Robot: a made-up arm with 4 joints.
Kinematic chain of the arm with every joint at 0, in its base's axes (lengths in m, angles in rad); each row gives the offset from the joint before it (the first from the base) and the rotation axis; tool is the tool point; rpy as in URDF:
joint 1: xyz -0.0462 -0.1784 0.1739 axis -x
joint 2: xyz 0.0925 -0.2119 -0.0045 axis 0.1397 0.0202 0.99
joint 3: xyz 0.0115 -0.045 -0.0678 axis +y
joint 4: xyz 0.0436 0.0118 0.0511 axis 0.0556 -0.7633 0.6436
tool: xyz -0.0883 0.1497 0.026 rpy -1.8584 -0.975 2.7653
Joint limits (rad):
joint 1: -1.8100..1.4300
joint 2: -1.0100..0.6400
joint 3: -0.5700..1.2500
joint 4: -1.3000..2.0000
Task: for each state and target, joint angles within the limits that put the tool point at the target. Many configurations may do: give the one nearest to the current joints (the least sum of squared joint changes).
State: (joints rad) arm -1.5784 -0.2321 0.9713 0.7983
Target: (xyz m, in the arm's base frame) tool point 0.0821 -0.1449 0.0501
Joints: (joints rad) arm -1.8100 -0.9304 0.5883 0.5171
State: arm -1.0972 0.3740 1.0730 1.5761
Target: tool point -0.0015 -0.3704 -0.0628
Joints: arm -0.4007 0.6400 0.3990 1.8321
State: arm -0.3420 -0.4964 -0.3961 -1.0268
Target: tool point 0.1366 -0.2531 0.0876
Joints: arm -0.8862 -0.8261 -0.1894 -0.3250
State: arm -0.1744 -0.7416 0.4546 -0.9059
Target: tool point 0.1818 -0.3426 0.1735
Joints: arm -0.0245 -0.9036 0.2854 -0.4282
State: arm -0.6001 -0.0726 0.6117 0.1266
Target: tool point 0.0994 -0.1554 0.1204
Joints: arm -1.1991 0.3772 0.9231 -0.6419
